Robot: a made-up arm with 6 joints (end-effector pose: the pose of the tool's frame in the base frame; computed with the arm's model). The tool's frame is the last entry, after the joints. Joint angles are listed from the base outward.
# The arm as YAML. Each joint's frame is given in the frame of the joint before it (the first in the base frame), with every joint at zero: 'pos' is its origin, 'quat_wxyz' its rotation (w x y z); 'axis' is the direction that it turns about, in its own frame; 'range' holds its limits. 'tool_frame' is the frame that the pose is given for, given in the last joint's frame.
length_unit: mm
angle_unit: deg
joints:
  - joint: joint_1
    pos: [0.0, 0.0, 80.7]
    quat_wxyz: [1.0, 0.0, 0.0, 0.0]
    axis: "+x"
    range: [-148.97, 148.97]
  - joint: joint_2
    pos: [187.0, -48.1, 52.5]
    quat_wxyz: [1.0, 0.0, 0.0, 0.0]
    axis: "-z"
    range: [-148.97, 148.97]
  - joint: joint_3
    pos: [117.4, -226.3, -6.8]
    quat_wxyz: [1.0, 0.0, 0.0, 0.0]
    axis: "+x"
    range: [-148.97, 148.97]
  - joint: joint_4
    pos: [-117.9, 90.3, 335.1]
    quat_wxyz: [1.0, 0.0, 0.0, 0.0]
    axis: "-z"
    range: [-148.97, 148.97]
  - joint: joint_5
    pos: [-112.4, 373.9, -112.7]
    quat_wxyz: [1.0, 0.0, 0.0, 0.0]
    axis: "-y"
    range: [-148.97, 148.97]
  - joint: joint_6
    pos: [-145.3, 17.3, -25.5]
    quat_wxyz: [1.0, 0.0, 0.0, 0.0]
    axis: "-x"
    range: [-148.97, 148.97]
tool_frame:
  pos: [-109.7, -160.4, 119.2]
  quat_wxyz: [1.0, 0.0, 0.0, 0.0]
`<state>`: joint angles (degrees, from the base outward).
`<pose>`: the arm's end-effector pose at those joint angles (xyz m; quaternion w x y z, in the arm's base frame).
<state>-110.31 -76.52 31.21 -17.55 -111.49 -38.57</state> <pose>0.4055 0.6188 0.0739 0.0534 0.5176 -0.7342 0.4361</pose>
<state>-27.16 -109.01 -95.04 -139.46 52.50 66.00</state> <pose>0.2359 0.2373 0.5597 0.4595 0.0837 -0.0512 -0.8827</pose>
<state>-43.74 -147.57 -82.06 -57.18 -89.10 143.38</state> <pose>0.5180 -0.5542 0.3660 0.8581 0.1586 0.4406 0.2108</pose>
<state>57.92 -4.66 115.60 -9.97 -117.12 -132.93</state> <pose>-0.0018 -0.7169 -0.6389 0.4105 -0.2715 -0.8021 -0.3381</pose>
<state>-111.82 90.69 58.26 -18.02 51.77 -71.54</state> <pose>0.1534 0.1485 -0.1679 0.4423 -0.1310 -0.5698 0.6801</pose>
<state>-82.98 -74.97 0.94 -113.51 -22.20 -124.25</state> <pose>0.8052 0.0985 0.4950 0.0024 0.1979 -0.9565 0.2143</pose>
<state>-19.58 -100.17 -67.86 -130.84 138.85 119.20</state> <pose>0.5740 -0.3271 0.4987 0.4836 0.1684 -0.3367 0.7902</pose>
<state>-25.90 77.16 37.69 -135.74 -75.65 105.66</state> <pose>-0.6780 0.1738 0.2364 0.0206 -0.9140 0.0021 0.4053</pose>
